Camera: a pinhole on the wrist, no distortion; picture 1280 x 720 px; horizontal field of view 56.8 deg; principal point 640.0 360.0 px. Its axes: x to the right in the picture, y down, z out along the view. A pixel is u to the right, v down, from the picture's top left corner.
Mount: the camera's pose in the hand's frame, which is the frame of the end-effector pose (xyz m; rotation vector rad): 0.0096 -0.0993 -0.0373 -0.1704 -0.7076 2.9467
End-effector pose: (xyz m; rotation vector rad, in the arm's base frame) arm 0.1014 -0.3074 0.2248 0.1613 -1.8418 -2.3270
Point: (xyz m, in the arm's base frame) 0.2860 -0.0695 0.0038
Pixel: outside the picture
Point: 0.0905 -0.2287 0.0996
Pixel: 694.9 339.3
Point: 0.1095 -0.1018 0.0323
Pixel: 785.1 548.3
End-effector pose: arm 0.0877 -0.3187 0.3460 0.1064 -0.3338 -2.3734
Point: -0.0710 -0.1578 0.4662
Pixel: 491.0 247.9
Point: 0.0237 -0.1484 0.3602
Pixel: 1231.7 489.9
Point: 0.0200 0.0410 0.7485
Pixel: 959.8 42.8
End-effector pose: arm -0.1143 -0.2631 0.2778 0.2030 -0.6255 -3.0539
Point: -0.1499 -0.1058 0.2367
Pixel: 106.9 679.5
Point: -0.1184 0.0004 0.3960
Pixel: 630.4 246.6
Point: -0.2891 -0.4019 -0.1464
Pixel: behind the camera
